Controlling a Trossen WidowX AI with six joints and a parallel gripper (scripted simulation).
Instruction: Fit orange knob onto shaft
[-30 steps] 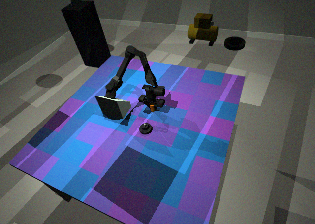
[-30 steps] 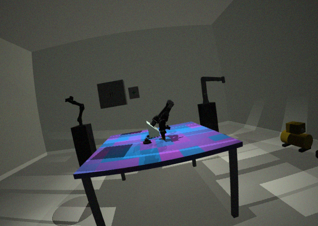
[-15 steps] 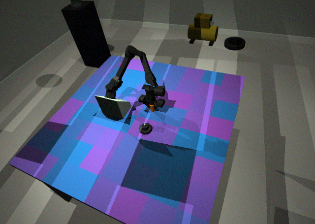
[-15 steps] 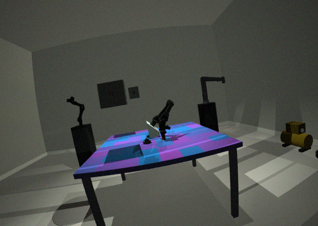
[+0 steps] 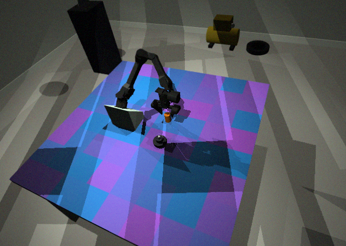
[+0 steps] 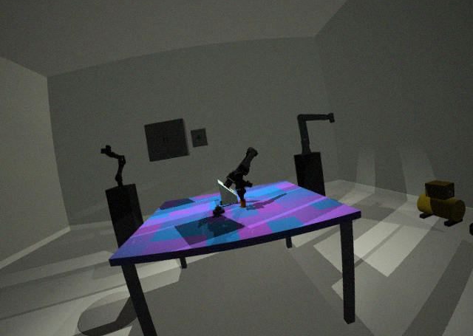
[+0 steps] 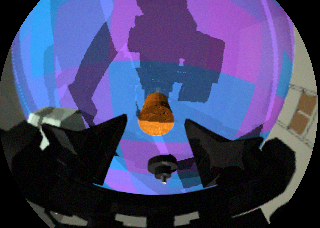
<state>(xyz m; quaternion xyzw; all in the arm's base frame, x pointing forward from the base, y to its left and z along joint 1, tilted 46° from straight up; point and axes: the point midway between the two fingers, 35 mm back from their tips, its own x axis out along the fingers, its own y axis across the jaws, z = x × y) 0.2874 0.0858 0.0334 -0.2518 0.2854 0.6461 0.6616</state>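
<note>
Now: gripper tip 10 mm above the orange knob. From my gripper tip the other things lie so: round dark pedestal (20 mm ahead, 180 mm to the right, 20 mm below).
</note>
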